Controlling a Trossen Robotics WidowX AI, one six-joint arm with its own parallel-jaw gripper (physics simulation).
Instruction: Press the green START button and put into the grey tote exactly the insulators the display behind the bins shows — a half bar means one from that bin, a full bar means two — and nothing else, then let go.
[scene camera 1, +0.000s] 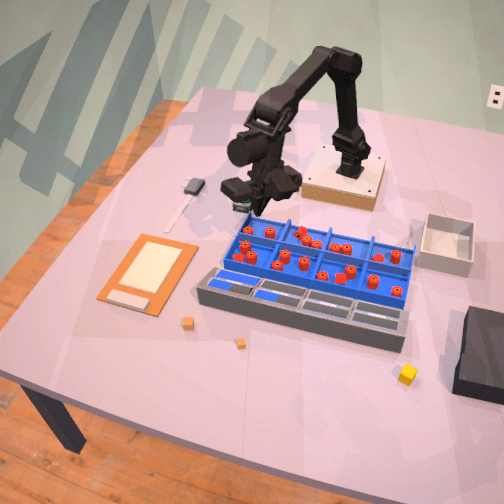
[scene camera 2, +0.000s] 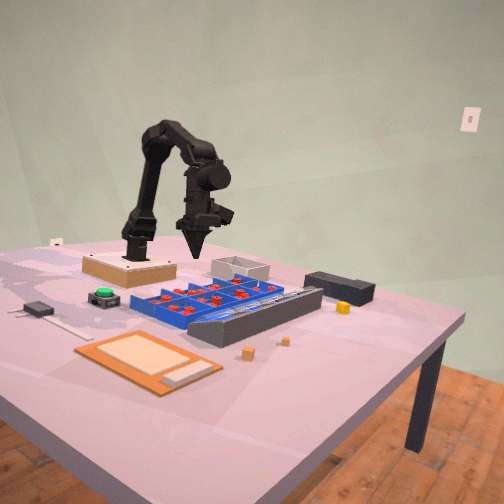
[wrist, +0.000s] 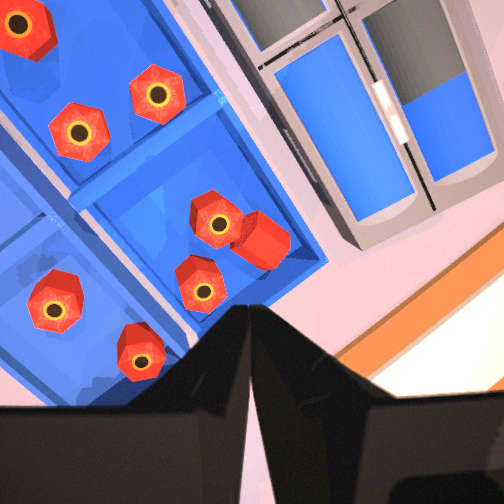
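My gripper (scene camera 1: 257, 207) is shut and empty, hanging above the left end of the blue bin tray (scene camera 1: 320, 261); its closed fingers show in the wrist view (wrist: 249, 340). The tray holds several red insulators (wrist: 218, 222) in its compartments. The grey display (scene camera 1: 300, 303) in front of the bins shows a full blue bar (wrist: 342, 129) and a half blue bar (wrist: 440, 106) at its left end. The green START button (scene camera 2: 103, 295) sits left of the tray in the second scene view. The grey tote (scene camera 1: 447, 243) stands at the tray's right end.
An orange mat with a white sheet (scene camera 1: 148, 272) lies left of the display. A grey scraper (scene camera 1: 187, 198), two small tan cubes (scene camera 1: 187, 322), a yellow cube (scene camera 1: 407, 374) and a black box (scene camera 1: 481, 353) lie around. The arm's base (scene camera 1: 344, 182) stands behind the tray.
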